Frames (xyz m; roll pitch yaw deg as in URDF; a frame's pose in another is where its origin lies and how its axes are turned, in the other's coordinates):
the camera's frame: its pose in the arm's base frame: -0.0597 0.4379 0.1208 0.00 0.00 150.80
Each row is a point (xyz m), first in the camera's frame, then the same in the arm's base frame.
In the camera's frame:
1: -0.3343 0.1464 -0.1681
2: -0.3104 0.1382 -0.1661
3: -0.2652 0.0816 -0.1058
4: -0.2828 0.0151 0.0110
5: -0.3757 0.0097 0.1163
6: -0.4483 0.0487 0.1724
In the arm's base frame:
1: 0.1607 0.1470 -0.0473
2: 0.1438 0.1658 -0.0453
3: 0.1320 0.2373 0.0150
4: 0.1798 0.2868 0.1318
5: 0.2635 0.2461 0.2371
6: 0.3079 0.1767 0.2932

